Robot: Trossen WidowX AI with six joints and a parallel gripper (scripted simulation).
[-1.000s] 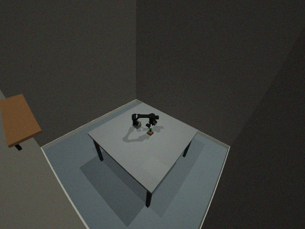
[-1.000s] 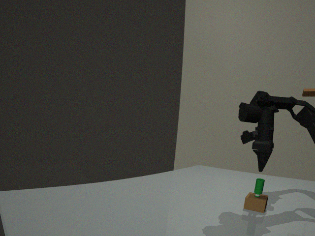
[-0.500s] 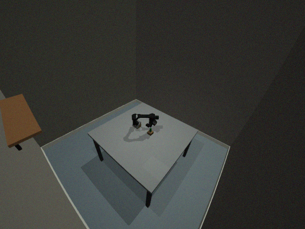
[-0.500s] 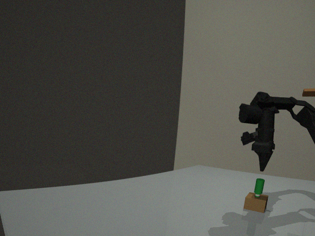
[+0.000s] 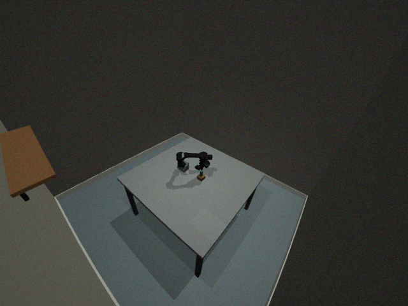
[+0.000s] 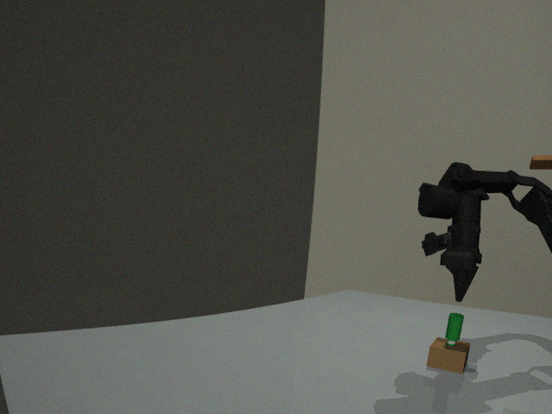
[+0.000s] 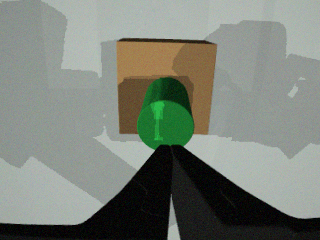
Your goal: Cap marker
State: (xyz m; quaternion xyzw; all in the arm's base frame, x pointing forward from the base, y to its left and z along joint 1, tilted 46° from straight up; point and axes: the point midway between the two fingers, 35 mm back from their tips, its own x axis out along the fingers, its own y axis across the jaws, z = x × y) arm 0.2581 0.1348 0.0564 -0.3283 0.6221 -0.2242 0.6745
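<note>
The green cap lies 5 cm below my gripper tip. From my gripper tip the other things lie so: brown holder block (11 cm below).
</note>
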